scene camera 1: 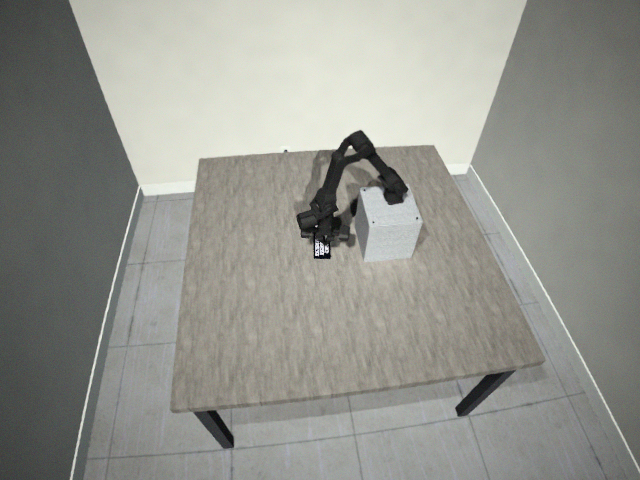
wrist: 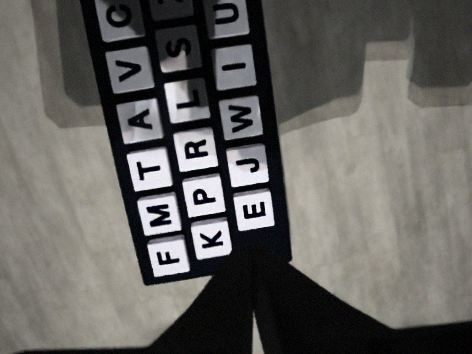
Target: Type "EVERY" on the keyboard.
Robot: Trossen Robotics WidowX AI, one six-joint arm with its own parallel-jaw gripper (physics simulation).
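Frame: origin at the arm's base, x ahead, y left, z up, level; millimetres.
Seen in the pictures: gripper, fingertip midpoint: (scene camera 1: 325, 244) (wrist: 248, 257); arm's base, origin of the base link: (scene camera 1: 393, 198).
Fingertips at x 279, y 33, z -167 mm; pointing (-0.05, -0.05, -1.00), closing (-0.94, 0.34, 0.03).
Observation:
Offsets run from my fingertips to a thing's top centre. Level surfaces: height alone.
A black keyboard {dx -5, dy -75, dz -39 mm} (scene camera 1: 322, 257) (wrist: 284, 235) with white letter keys lies on the table; in scene camera 1 its far part is hidden under the arm. In the wrist view the E key {dx -7, dy +1, dz -39 mm} (wrist: 254, 210) is at the near end of the right row, with the J key {dx -12, dy -18, dz -39 mm} (wrist: 248, 165) beyond it. The R key {dx +5, dy -32, dz -39 mm} (wrist: 195, 148) is in the middle row and the V key {dx +16, dy -70, dz -39 mm} (wrist: 129, 70) in the left row. The Y key does not show in the wrist view. My gripper (wrist: 248, 257) is shut and empty, its tips over the bare corner of the keyboard just short of E. Whether they touch it cannot be told.
A light grey box (scene camera 1: 390, 237) carries the arm's base on the wooden table {dz -55 mm} (scene camera 1: 310, 330), to the right of the keyboard. The arm (scene camera 1: 360, 144) arches from the box over to the keyboard. Arm shadows fall across the keyboard's far part and the table beside it.

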